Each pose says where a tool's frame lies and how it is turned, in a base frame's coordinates. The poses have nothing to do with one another.
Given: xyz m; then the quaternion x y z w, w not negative.
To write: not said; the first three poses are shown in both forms.
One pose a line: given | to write
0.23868 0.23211 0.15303 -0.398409 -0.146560 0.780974 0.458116 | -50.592 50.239 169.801 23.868 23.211 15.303
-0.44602 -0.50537 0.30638 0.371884 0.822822 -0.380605 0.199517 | -38.015 129.099 -86.657 -44.602 -50.537 30.638
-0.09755 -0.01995 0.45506 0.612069 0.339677 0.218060 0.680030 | 78.750 88.855 -43.192 -9.755 -1.995 45.506
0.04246 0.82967 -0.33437 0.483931 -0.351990 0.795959 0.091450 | -150.524 73.511 -42.585 4.246 82.967 -33.437
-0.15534 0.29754 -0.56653 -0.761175 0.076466 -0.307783 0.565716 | -112.812 99.815 55.715 -15.534 29.754 -56.653
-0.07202 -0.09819 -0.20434 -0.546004 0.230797 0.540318 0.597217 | -24.950 72.709 109.223 -7.202 -9.819 -20.434
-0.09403 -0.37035 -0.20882 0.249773 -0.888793 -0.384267 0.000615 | 74.395 134.803 105.788 -9.403 -37.035 -20.882
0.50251 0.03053 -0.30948 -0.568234 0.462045 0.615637 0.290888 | 13.825 94.172 115.594 50.251 3.053 -30.948
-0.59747 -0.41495 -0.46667 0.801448 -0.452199 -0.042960 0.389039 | 113.131 133.916 -125.734 -59.747 -41.495 -46.667
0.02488 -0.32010 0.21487 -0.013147 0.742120 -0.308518 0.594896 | -28.427 95.845 -26.397 2.488 -32.010 21.487
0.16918 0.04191 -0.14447 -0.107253 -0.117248 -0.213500 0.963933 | -150.038 18.287 125.060 16.918 4.191 -14.447
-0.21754 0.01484 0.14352 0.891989 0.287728 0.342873 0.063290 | 151.664 139.189 7.420 -21.754 1.484 14.352
